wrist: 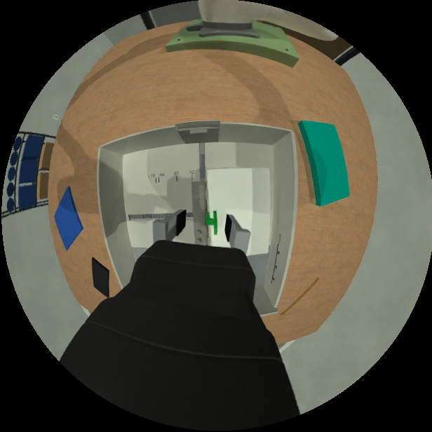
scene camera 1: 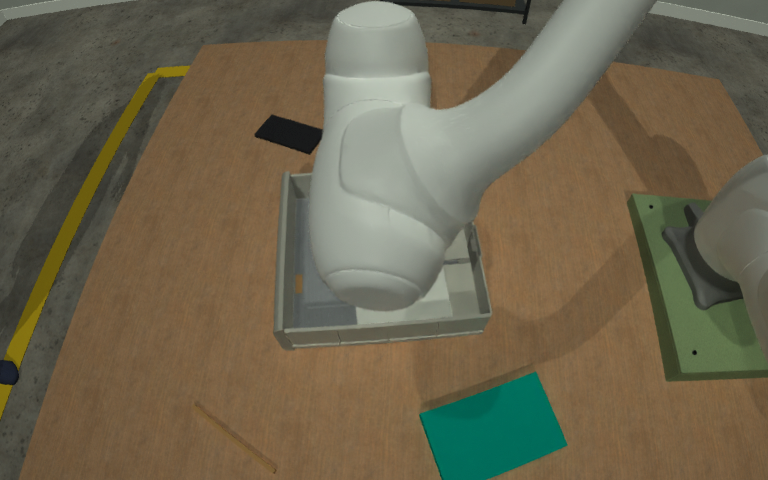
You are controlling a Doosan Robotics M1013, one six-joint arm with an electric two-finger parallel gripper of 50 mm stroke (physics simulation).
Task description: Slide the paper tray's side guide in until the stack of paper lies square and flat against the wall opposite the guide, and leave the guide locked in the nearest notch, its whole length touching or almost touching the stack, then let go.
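Frame: origin at the arm's base, x ahead, y left, z up, level; metres.
Seen in the pictures: arm's base at its link origin: (scene camera 1: 713,263).
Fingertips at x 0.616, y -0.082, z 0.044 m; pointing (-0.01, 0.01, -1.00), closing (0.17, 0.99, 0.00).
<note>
Pixels of each thing's top centre, then the offset from my fingertips to it.
- pale grey paper tray at its top centre: (scene camera 1: 376,234) dy -0.026, dx +0.037, dz +0.010 m
- white paper stack at its top centre: (scene camera 1: 401,293) dy +0.055, dx +0.005, dz -0.046 m
- teal block at its top centre: (scene camera 1: 495,430) dy +0.295, dx -0.108, dz -0.068 m
- thin wooden stick at its top centre: (scene camera 1: 231,438) dy +0.265, dx +0.297, dz -0.079 m
- black plate at its top centre: (scene camera 1: 289,132) dy -0.379, dx +0.200, dz -0.078 m
The pale grey paper tray (scene camera 1: 390,335) (wrist: 285,200) stands on the table. The white paper stack (scene camera 1: 433,311) (wrist: 230,192) lies in its right half in the wrist view. A strip along the right wall is set off by a line; I cannot tell whether it is raised. The grey side guide (wrist: 199,200) stands along the stack's left edge, very close to it, with a green handle (wrist: 212,221). My gripper (wrist: 205,220) is open and empty, one finger left of the guide, the other right of the handle over the paper. The arm hides gripper and guide in the scene view.
A teal block (scene camera 1: 492,427) (wrist: 332,162) and a thin wooden stick (scene camera 1: 235,436) (wrist: 300,296) lie near the tray. A black plate (scene camera 1: 288,134) (wrist: 100,276) and a blue sheet (wrist: 68,219) lie beyond its other side. The arm's green base plate (scene camera 1: 668,316) (wrist: 232,44) stands farther off.
</note>
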